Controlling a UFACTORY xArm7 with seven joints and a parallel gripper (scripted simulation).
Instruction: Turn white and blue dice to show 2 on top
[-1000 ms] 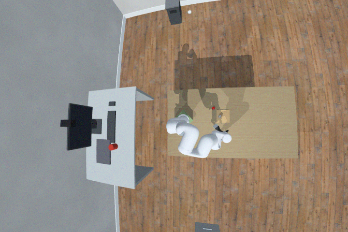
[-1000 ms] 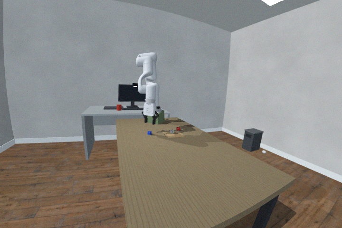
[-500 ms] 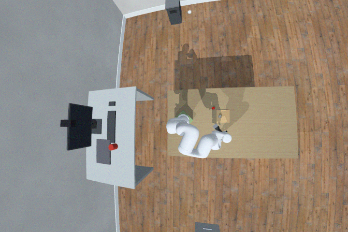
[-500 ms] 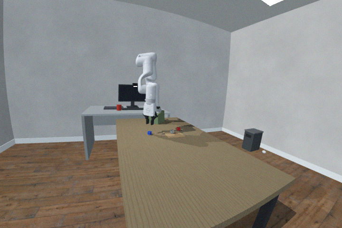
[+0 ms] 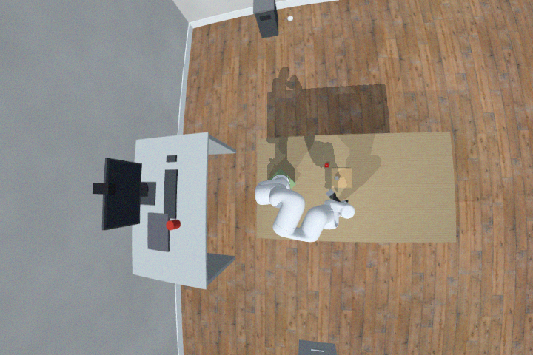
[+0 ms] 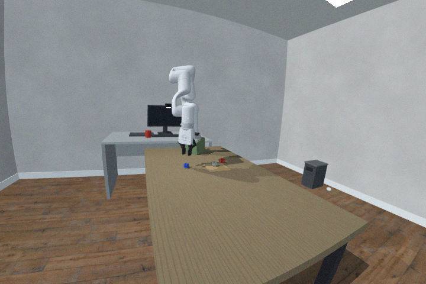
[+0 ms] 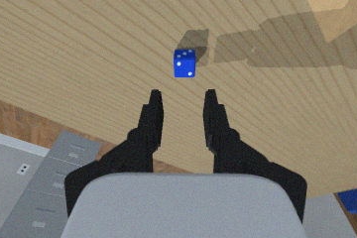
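Now: hand 90 mm above the blue die. Round my hand: red die: 280 mm to the left, 90 mm below, 80 mm behind; white die: 190 mm to the left, 90 mm below, 10 mm behind; tan mat: 200 mm to the left, 100 mm below, 30 mm ahead.
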